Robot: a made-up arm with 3 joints.
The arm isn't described. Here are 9 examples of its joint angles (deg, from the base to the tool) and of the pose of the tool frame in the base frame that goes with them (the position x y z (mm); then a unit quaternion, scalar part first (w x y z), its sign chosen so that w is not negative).
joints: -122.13 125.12 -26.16
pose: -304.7 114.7 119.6 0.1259 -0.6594 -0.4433 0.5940
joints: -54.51 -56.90 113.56
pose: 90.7 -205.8 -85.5 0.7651 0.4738 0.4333 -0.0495
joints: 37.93 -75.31 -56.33
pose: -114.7 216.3 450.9 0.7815 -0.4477 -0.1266 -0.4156
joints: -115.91 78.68 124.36
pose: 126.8 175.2 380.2 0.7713 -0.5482 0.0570 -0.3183
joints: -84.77 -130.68 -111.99
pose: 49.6 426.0 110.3 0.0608 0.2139 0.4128 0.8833
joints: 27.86 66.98 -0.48
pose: 256.0 25.3 267.4 0.8103 0.1351 0.1974 0.5350
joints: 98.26 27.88 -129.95
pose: -103.6 -245.5 334.3 0.9337 0.2199 -0.2650 -0.0984
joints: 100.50 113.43 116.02
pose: -209.2 312.0 89.0 0.1720 0.1129 -0.5212 -0.8283
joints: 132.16 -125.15 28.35
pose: 343.3 45.4 220.5 0.0780 -0.6985 0.4539 -0.5476
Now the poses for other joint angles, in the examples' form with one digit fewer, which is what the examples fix.
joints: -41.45 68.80 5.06
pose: -37 56 410 0.784 -0.223 -0.258 0.519
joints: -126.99 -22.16 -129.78
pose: 337 -17 -109 0.609 0.005 0.769 0.192
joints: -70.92 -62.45 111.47
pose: 129 -204 -71 0.802 0.518 0.296 0.011
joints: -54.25 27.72 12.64
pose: -106 -67 363 0.908 -0.132 -0.345 0.200
